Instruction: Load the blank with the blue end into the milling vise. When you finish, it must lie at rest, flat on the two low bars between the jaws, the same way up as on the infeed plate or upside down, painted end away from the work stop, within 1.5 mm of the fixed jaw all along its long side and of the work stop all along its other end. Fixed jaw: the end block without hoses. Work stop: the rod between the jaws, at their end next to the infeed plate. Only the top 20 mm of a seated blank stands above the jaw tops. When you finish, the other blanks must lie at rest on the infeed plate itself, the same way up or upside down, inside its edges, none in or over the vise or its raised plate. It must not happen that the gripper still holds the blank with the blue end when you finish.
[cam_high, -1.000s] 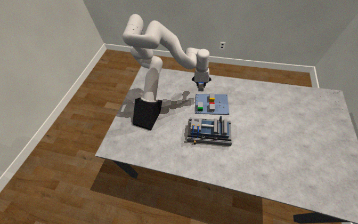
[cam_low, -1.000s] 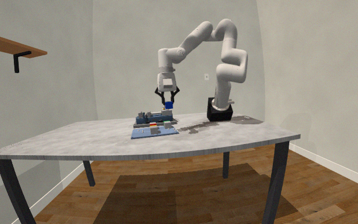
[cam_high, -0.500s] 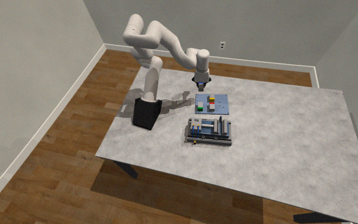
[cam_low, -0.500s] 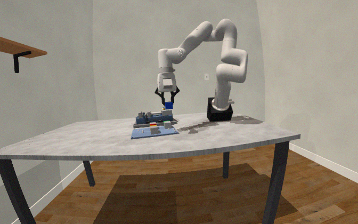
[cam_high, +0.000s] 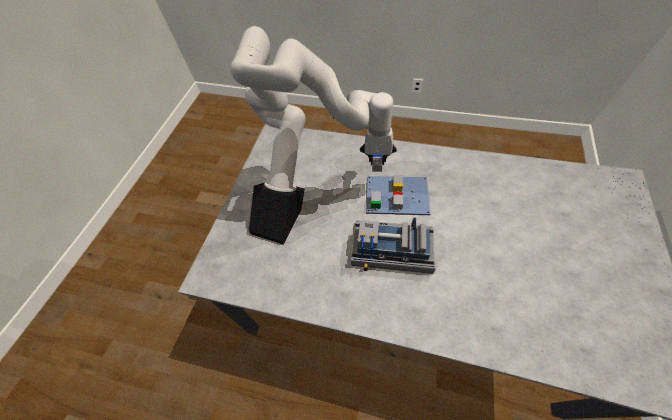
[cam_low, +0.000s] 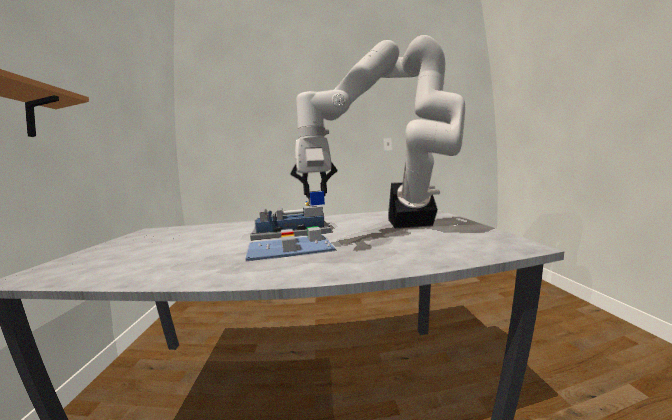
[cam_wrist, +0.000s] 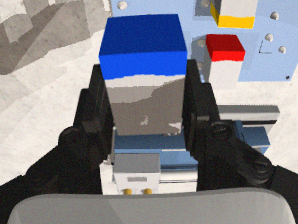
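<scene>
My gripper is now 20 mm above the blue-ended blank. The rest, counted from my hand: green-ended blank: 30 mm ahead, 90 mm to the right, 150 mm below; then yellow-ended blank: 90 mm ahead, 30 mm to the left, 150 mm below; then red-ended blank: 110 mm ahead, 60 mm to the right, 150 mm below.
</scene>
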